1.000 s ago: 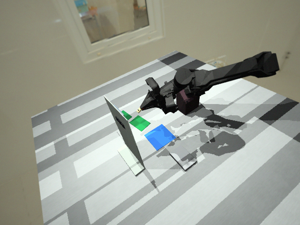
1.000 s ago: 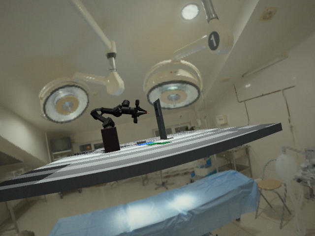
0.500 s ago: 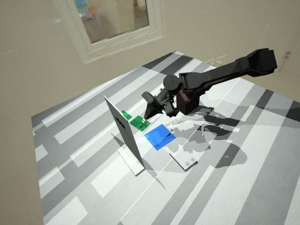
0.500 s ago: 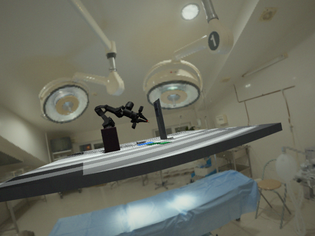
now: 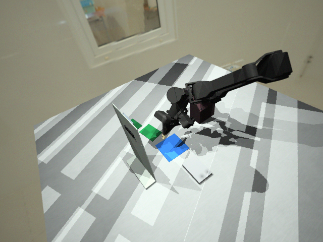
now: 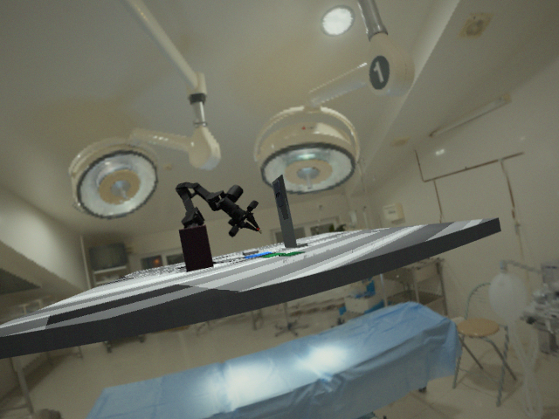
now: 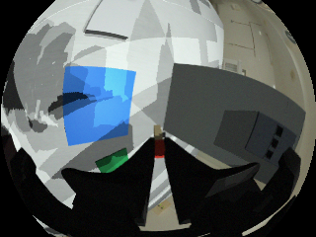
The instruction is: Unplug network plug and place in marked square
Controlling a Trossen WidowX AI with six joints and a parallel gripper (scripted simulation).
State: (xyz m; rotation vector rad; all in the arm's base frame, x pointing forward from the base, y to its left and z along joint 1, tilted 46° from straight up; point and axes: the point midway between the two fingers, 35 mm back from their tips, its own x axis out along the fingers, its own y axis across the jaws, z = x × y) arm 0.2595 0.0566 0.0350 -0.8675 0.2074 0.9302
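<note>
Right now my gripper tip is 110 mm above the blue square and 30 mm past it. From my gripper tip the other things lie so: flat grey plate 170 mm to the left, 100 mm below, 40 mm behind; then grey upright panel 140 mm ahead, 40 mm above, 30 mm to the left; then network plug right at my gripper tip.
</note>
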